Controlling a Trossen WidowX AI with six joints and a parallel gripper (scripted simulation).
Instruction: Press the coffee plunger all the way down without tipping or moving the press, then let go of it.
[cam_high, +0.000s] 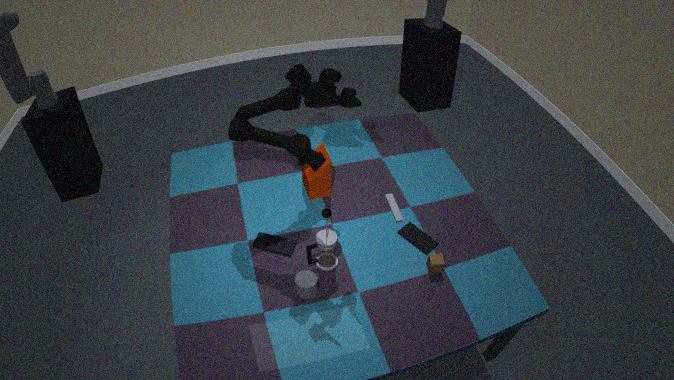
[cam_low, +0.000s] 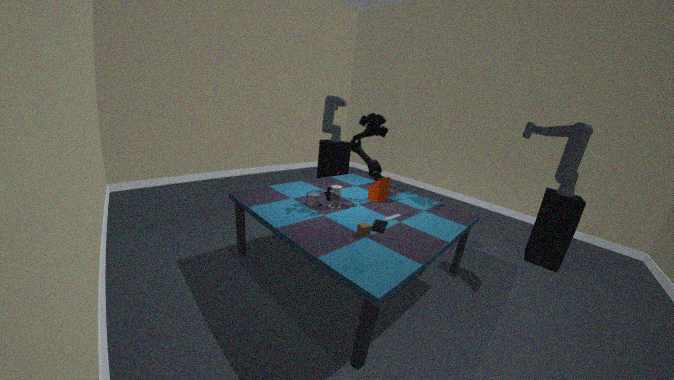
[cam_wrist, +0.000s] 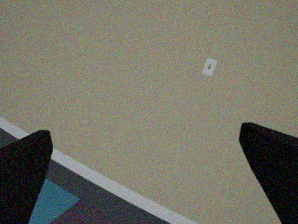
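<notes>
My gripper tip is 120 mm short of the coffee press, 130 mm to the left of it and 420 mm above it. Also, from my gripper tip: small brown block 280 mm ahead, 230 mm to the left, 520 mm below.
</notes>
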